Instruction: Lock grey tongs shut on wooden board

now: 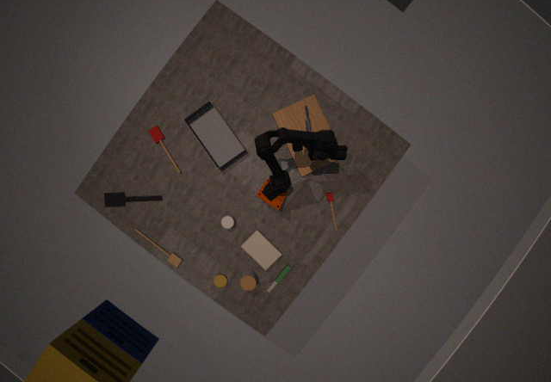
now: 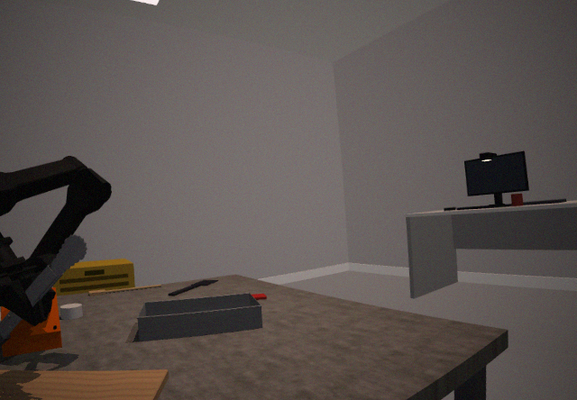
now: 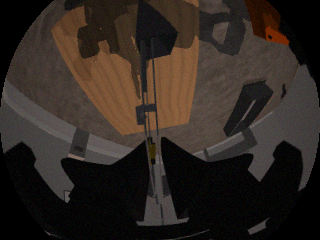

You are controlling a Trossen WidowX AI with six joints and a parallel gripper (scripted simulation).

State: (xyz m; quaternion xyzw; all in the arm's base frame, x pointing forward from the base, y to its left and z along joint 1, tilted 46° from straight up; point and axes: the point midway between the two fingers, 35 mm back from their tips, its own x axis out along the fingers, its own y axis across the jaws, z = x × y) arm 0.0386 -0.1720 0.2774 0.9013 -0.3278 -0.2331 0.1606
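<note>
The wooden board is 130 mm below my gripper tip, 20 mm to the right of it and 10 mm behind it. Round my gripper tip: white puck: 590 mm to the left, 120 mm below, 20 mm behind; then grey roasting tin: 330 mm ahead, 310 mm to the left, 100 mm below; then cream block: 580 mm to the left, 240 mm behind, 120 mm below.
</note>
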